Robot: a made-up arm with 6 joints. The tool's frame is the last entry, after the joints.
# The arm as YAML. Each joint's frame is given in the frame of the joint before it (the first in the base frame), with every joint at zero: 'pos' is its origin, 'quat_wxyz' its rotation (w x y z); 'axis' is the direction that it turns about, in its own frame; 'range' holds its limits. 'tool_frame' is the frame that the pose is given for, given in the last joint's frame.
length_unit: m
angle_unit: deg
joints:
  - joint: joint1
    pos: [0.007, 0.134, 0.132]
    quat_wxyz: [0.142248, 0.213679, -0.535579, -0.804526]
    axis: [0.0, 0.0, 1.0]
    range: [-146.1, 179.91]
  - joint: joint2
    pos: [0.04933, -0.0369, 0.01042]
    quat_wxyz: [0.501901, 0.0, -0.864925, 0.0]
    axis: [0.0, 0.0, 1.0]
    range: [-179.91, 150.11]
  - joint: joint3
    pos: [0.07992, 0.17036, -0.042]
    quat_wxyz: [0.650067, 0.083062, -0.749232, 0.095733]
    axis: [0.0, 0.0, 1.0]
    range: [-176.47, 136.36]
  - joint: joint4
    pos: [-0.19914, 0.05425, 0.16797]
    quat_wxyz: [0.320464, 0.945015, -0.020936, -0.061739]
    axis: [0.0, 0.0, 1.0]
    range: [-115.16, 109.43]
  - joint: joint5
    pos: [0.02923, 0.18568, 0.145]
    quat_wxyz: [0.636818, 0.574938, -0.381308, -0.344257]
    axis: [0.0, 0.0, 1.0]
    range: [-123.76, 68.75]
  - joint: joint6
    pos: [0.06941, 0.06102, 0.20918]
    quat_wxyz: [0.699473, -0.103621, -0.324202, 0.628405]
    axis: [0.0, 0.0, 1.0]
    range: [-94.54, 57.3]
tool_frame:
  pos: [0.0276, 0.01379, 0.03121]
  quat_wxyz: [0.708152, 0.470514, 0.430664, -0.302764]
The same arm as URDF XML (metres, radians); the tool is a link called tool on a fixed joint. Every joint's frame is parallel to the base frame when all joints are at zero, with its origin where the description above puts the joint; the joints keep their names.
<robot name="arm">
<joint name="joint1" type="revolute"><parent link="base_link"/><child link="link1"/><origin xyz="0.0070 0.1340 0.1320"/><axis xyz="-0.49619 0.800984 0.334993"/><limit lower="-2.5499" upper="3.1400"/></joint>
<joint name="joint2" type="revolute"><parent link="link1"/><child link="link2"/><origin xyz="-0.0480 0.0000 -0.0400"/><axis xyz="1 0 0"/><limit lower="-3.1400" upper="2.6199"/></joint>
<joint name="joint3" type="revolute"><parent link="link2"/><child link="link3"/><origin xyz="-0.0420 0.0080 0.1880"/><axis xyz="-0.136497 -0.786983 -0.601687"/><limit lower="-3.0800" upper="2.3799"/></joint>
<joint name="joint4" type="revolute"><parent link="link3"/><child link="link4"/><origin xyz="-0.2220 -0.1390 -0.0470"/><axis xyz="0 1 0"/><limit lower="-2.0099" upper="1.9099"/></joint>
<joint name="joint5" type="revolute"><parent link="link4"/><child link="link5"/><origin xyz="0.0190 0.1450 -0.1870"/><axis xyz="-0.854393 0.0481 0.517396"/><limit lower="-2.1600" upper="1.1999"/></joint>
<joint name="joint6" type="revolute"><parent link="link5"/><child link="link6"/><origin xyz="-0.1430 0.0770 0.1610"/><axis xyz="-0.958299 -0.2766 -0.0718"/><limit lower="-1.6500" upper="1.0001"/></joint>
<joint name="tool_fixed" type="fixed"><parent link="link6"/><child link="tool"/><origin xyz="-0.0370 0.0190 -0.0140" rpy="-0.3515 -0.1196 0.7434"/></joint>
<link name="base_link"/>
<link name="link1"/>
<link name="link2"/>
<link name="link3"/>
<link name="link4"/>
<link name="link5"/>
<link name="link6"/>
<link name="tool"/>
</robot>

